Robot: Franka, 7 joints.
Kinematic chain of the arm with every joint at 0, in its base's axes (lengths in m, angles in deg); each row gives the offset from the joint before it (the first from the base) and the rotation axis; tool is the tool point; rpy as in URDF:
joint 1: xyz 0 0 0.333 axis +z
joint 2: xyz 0 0 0 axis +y
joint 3: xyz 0 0 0.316 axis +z
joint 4: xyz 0.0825 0 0 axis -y
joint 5: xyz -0.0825 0 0.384 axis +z
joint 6: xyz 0 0 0 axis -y
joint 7: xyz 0.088 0 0 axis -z
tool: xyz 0 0 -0.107 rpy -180 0 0
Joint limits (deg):
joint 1: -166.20..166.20
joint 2: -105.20..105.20
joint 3: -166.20..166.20
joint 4: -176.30..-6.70
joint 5: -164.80..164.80
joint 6: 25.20..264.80
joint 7: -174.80..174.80
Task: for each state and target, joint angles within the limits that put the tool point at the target. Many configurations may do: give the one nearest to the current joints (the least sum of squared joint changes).
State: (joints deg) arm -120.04 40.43 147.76 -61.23 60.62 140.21 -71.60
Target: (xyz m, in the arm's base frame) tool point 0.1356 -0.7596 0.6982
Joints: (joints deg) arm -97.37 76.41 131.13 -33.60 58.32 148.07 -71.60
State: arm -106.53 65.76 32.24 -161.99 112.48 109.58 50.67
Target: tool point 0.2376 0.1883 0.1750
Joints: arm -81.57 89.45 47.52 -167.23 112.26 111.68 50.67
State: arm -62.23 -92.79 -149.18 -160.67 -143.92 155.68 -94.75
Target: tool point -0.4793 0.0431 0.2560
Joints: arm -95.22 -87.58 -102.96 -133.39 -138.76 161.76 -94.75
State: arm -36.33 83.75 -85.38 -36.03 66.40 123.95 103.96
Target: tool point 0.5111 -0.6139 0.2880
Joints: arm -18.64 82.91 -82.55 -49.67 62.14 103.81 103.96
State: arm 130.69 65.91 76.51 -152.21 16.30 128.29 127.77
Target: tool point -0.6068 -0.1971 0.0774
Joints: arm 141.18 82.18 60.90 -100.66 16.15 145.23 127.77
